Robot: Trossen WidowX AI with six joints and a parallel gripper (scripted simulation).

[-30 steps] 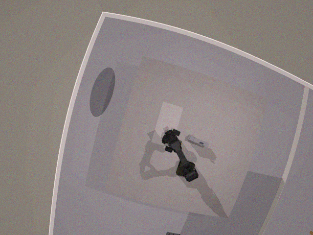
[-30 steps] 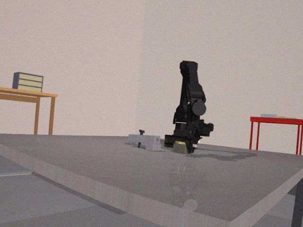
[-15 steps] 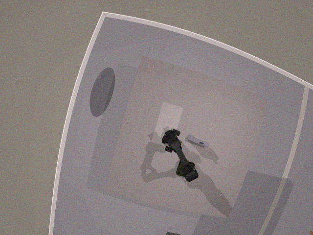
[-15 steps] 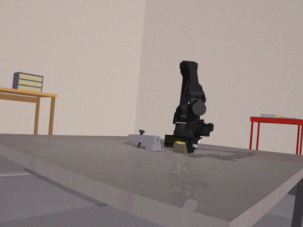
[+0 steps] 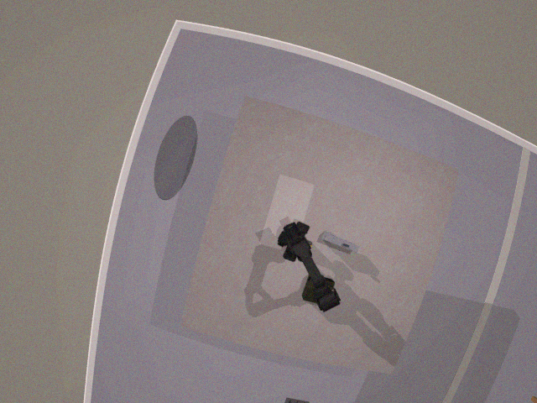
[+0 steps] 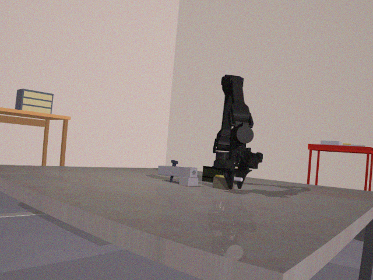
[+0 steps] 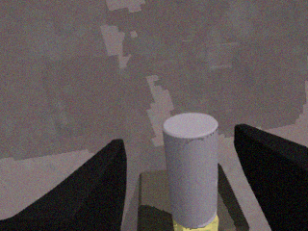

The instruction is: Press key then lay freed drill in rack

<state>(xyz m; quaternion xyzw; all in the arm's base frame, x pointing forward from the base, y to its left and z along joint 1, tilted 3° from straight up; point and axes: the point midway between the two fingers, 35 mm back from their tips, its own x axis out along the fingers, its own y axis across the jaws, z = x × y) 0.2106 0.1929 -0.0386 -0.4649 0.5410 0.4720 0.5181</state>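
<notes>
My gripper tip is now 5 cm to the left of the dark olive-grey block, 1 cm below it and 1 cm past it. Also, from my gripper tip: grey block fixture 23 cm to the right, 5 cm ahead, 3 cm above; then dark t-shaped key 25 cm to the right, 5 cm above, 4 cm ahead.
</notes>
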